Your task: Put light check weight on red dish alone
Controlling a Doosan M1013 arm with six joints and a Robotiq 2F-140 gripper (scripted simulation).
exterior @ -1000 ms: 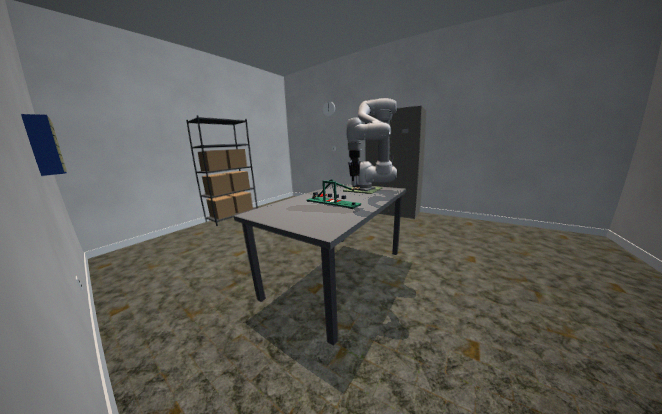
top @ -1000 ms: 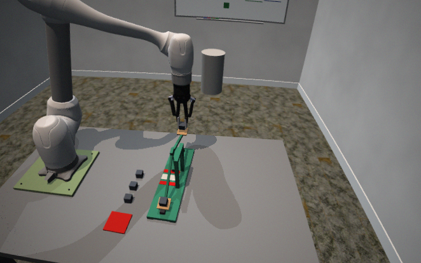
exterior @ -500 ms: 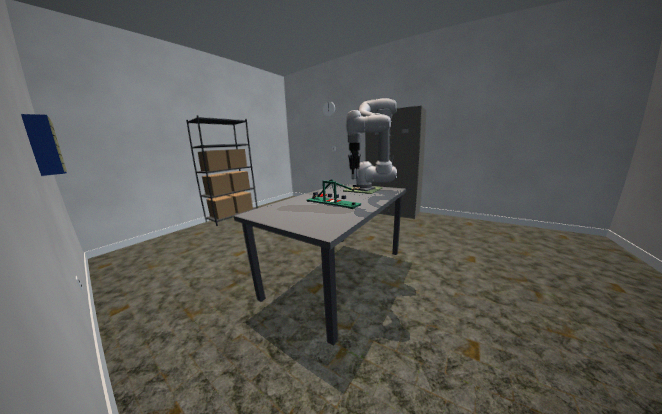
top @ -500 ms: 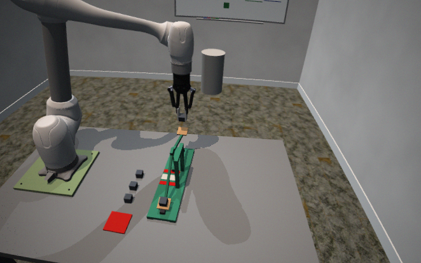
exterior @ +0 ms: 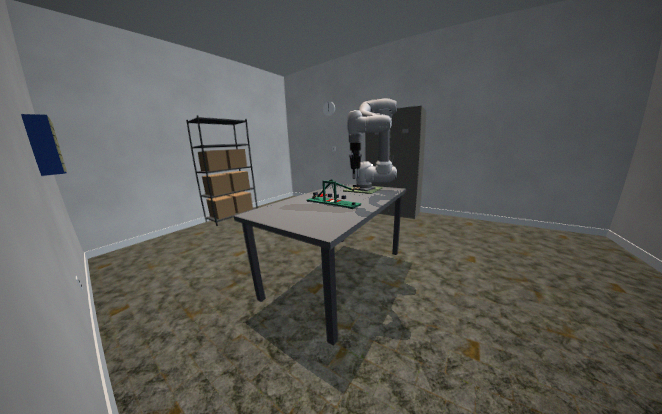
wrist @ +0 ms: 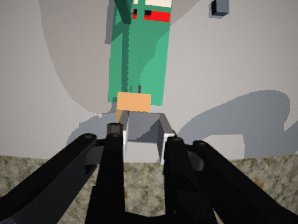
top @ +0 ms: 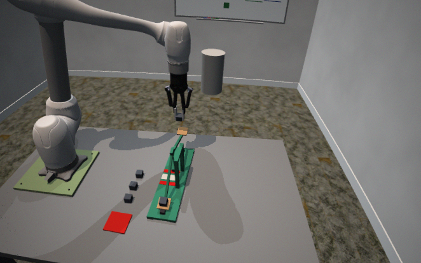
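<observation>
My gripper is now 49 cm to the left of the red dish, 24 cm above it and 14 cm past it. From my hand the other things lie so: dark weight (2 cm below); green rocker balance (20 cm to the right, 15 cm below, 2 cm ahead).
</observation>
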